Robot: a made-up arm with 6 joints. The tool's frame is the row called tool.
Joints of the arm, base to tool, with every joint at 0 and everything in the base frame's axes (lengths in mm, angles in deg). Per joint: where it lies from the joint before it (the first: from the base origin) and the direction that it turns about. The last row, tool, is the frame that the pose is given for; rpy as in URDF.
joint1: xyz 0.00 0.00 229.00 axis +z
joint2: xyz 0.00 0.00 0.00 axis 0 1 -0.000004
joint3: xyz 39.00 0.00 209.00 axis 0 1 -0.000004
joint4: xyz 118.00 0.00 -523.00 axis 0 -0.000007 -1
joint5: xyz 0.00 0.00 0.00 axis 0 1 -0.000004
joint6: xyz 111.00 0.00 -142.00 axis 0 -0.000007 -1
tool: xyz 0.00 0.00 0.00 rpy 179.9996 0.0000 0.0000
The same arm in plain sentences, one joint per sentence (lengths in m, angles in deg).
The arm has six revolute joints in a row. What follows holds with every joint at zero, and every direction is one of the base frame's. The first joint lies 0.229 m along +z from the base frame's origin and turns about +z. The second joint lies at the same point as the first joint and turns about +y. The third joint lies 0.039 m along +x and 0.209 m along +z from the second joint and turns about +y. The fourth joint lies 0.118 m along +x and 0.523 m along -z from the third joint and turns about -z. The fifth joint lies at the same point as the fourth joint and turns about +y. The sixth joint lies 0.111 m along +x and 0.142 m along -z from the fifth joint and turns about -z. The tool frame, which is the frame that the pose is given for, lies at the same point as the sixth joint; its axes are the base frame's turned by roll 180, pitch 0 and yaw 0 deg (as in URDF: about the fixed x, then y, then z).
